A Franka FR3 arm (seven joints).
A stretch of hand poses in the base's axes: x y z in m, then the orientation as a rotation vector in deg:
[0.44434, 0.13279, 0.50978, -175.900, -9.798, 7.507]
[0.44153, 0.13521, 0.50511, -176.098, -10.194, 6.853]
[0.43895, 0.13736, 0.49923, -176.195, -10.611, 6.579]
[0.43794, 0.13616, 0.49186, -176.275, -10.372, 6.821]
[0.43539, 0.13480, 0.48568, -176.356, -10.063, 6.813]
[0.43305, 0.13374, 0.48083, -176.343, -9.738, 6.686]
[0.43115, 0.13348, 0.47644, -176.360, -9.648, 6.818]
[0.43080, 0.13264, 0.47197, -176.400, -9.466, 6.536]
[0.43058, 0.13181, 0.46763, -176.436, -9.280, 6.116]
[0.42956, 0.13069, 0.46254, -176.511, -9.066, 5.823]
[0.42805, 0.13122, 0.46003, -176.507, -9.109, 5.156]
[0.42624, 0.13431, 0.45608, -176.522, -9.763, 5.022]
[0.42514, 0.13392, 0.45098, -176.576, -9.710, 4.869]
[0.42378, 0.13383, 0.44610, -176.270, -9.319, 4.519]
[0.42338, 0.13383, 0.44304, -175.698, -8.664, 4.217]
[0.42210, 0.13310, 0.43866, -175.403, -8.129, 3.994]
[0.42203, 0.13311, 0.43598, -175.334, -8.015, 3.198]
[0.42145, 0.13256, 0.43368, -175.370, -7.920, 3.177]
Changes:
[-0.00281, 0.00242, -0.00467, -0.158, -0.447, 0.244]
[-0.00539, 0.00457, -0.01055, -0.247, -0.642, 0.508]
[-0.00640, 0.00337, -0.01792, -0.338, -0.486, 0.359]
[-0.00895, 0.00201, -0.02410, -0.409, -0.490, 0.159]
[-0.01129, 0.00095, -0.02895, -0.378, -0.564, -0.055]
[-0.01319, 0.00069, -0.03334, -0.402, -0.478, -0.110]
[-0.01354, -0.00015, -0.03781, -0.416, -0.658, -0.234]
[-0.01376, -0.00098, -0.04215, -0.418, -0.927, -0.364]
[-0.01478, -0.00210, -0.04724, -0.468, -1.117, -0.509]
[-0.01629, -0.00157, -0.04975, -0.420, -1.547, -0.495]
[-0.01810, 0.00152, -0.05370, -0.443, -1.650, -0.074]
[-0.01920, 0.00113, -0.05880, -0.485, -1.751, -0.112]
[-0.02056, 0.00104, -0.06368, -0.149, -1.946, -0.375]
[-0.02096, 0.00104, -0.06674, 0.454, -2.086, -0.813]
[-0.02224, 0.00031, -0.07112, 0.771, -2.197, -1.169]
[-0.02231, 0.00032, -0.07380, 0.887, -2.707, -1.262]
[-0.02289, -0.00023, -0.07610, 0.853, -2.721, -1.324]

